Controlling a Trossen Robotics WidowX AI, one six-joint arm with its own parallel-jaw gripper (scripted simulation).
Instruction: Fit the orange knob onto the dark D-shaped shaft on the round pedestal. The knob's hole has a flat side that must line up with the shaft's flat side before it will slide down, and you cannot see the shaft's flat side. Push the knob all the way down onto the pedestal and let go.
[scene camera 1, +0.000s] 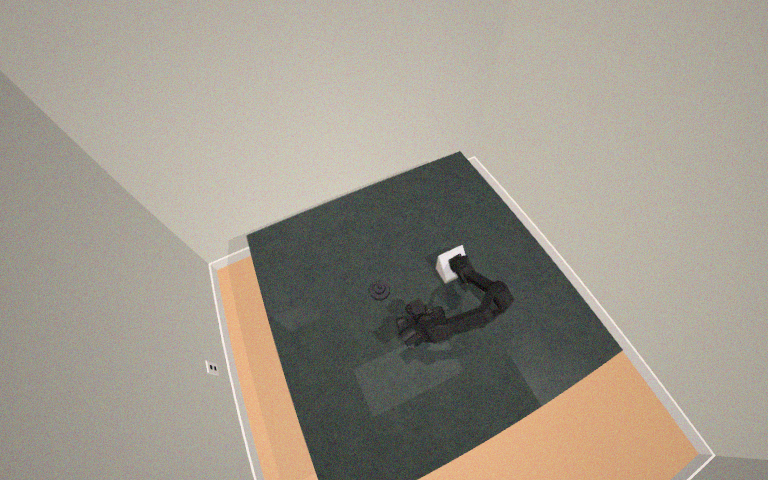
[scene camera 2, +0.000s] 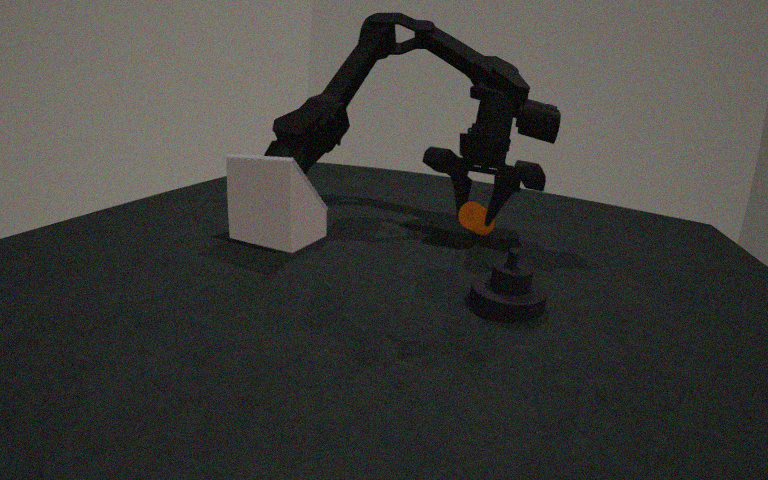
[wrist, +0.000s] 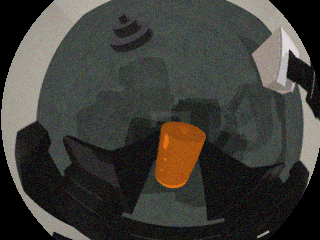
orange knob: scene camera 2; wrist
same spot on orange knob: (wrist: 180, 143) = (scene camera 2: 476, 202)
